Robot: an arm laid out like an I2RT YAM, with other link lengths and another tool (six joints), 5 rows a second.
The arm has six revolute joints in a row. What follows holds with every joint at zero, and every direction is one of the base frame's.
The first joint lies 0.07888 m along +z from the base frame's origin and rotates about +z.
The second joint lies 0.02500 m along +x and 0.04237 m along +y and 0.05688 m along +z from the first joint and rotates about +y.
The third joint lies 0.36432 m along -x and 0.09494 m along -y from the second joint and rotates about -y.
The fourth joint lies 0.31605 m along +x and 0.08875 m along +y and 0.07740 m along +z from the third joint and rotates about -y.
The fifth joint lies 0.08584 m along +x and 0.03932 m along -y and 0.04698 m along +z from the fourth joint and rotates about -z.
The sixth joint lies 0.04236 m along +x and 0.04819 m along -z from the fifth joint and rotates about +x.
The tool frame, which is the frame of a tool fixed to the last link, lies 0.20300 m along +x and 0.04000 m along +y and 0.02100 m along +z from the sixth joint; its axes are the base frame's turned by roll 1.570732, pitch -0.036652 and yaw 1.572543 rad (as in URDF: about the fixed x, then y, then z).
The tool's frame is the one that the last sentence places.
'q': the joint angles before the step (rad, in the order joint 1, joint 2, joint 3, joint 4, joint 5, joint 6). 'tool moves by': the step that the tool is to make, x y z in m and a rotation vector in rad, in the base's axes. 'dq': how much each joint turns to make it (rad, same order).
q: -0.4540 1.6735 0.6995 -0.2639 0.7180 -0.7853
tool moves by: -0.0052 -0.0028 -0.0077 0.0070 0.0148 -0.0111
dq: -0.0125 0.0215 -0.0017 0.0081 -0.0002 -0.0019
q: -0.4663 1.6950 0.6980 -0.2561 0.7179 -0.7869
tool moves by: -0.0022 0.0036 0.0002 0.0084 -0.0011 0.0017
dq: 0.0015 -0.0105 -0.0062 -0.0091 -0.0077 0.0030
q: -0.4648 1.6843 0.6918 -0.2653 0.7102 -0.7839
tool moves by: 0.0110 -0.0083 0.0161 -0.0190 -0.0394 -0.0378
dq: -0.0016 -0.0092 0.0444 -0.0399 0.0107 0.0458
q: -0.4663 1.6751 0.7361 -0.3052 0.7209 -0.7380
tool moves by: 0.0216 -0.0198 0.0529 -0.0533 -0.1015 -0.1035
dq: -0.0031 -0.0397 0.1242 -0.1348 0.0353 0.1271
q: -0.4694 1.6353 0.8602 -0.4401 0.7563 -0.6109
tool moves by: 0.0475 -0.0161 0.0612 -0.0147 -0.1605 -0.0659
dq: 0.0015 -0.0077 0.1794 -0.1150 -0.0292 0.1151
